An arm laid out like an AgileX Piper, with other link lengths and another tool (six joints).
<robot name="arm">
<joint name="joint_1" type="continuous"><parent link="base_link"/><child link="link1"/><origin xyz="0 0 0.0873" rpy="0 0 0"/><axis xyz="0 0 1"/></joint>
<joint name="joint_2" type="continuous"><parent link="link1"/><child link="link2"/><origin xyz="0 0 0" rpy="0 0 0"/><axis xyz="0 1 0"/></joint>
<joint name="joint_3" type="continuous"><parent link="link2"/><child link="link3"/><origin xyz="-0.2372 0 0.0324" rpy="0 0 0"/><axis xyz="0 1 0"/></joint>
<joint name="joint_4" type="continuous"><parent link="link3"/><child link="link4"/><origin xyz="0.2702 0 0.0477" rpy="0 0 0"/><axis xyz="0.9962 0 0.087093"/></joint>
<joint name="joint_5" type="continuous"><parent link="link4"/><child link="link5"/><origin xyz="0 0 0" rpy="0 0 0"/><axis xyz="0 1 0"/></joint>
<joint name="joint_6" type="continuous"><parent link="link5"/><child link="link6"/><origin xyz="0.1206 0 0.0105" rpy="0 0 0"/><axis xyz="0.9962 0 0.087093"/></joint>
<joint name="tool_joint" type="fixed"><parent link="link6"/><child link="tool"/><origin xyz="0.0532 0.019 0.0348" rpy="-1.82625 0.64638 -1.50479"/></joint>
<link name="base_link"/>
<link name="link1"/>
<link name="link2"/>
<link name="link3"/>
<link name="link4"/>
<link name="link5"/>
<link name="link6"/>
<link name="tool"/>
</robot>
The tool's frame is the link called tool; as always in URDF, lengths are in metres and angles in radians. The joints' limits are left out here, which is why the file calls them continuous.
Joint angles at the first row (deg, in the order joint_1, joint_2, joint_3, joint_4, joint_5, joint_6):
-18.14 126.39 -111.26 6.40 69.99 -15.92
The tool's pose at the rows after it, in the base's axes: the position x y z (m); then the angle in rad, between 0 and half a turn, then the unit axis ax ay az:
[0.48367 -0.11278 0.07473 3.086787 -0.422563 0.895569 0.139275]
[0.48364 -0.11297 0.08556 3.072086 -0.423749 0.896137 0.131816]
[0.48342 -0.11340 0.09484 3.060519 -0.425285 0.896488 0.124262]
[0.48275 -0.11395 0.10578 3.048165 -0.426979 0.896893 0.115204]
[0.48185 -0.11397 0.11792 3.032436 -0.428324 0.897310 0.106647]
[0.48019 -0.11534 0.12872 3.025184 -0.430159 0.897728 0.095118]
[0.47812 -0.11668 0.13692 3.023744 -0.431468 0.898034 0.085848]
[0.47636 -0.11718 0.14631 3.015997 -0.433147 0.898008 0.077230]
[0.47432 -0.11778 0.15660 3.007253 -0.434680 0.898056 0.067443]
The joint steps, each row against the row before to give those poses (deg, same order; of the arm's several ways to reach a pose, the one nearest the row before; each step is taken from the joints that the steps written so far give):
0.00 -0.79 0.00 -0.18 0.00 0.24
0.00 -1.26 -0.01 -0.06 0.06 0.06
0.00 -1.09 0.01 -0.17 -0.01 0.00
0.00 -1.30 -0.01 -0.28 0.06 0.01
0.00 -1.43 0.00 -0.11 0.09 0.05
0.00 -1.33 0.01 -0.67 0.10 0.00
0.00 -1.05 -0.01 -0.71 0.24 0.00
0.00 -1.15 0.01 -0.39 0.14 -0.06
0.00 -1.26 0.00 -0.45 0.12 -0.04

